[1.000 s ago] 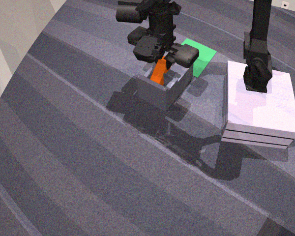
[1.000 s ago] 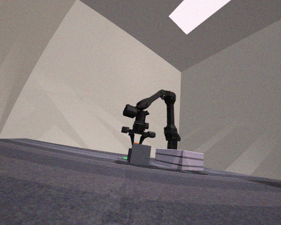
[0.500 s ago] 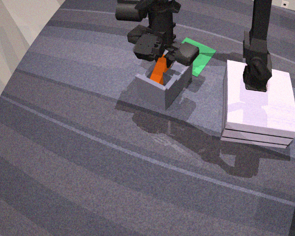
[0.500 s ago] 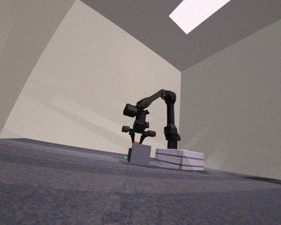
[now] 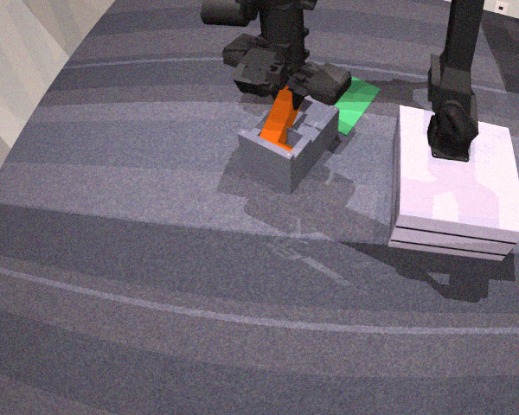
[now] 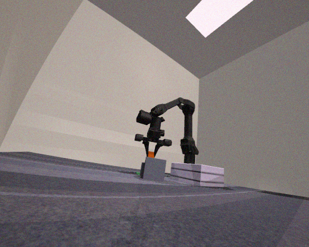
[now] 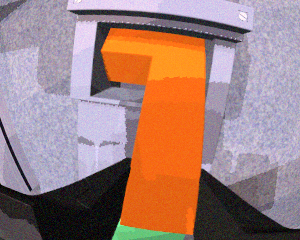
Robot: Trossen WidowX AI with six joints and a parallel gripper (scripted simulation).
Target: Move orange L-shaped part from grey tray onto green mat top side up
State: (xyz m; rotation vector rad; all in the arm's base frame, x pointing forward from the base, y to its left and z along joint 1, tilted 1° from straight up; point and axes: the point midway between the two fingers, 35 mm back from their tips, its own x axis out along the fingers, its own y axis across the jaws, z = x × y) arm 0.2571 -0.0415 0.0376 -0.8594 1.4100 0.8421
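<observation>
My gripper tip is 80 mm past the green mat, 120 mm to the left of it and 110 mm above it. Round my gripper tip: orange L-shaped part: 40 mm to the left, 30 mm below.
</observation>
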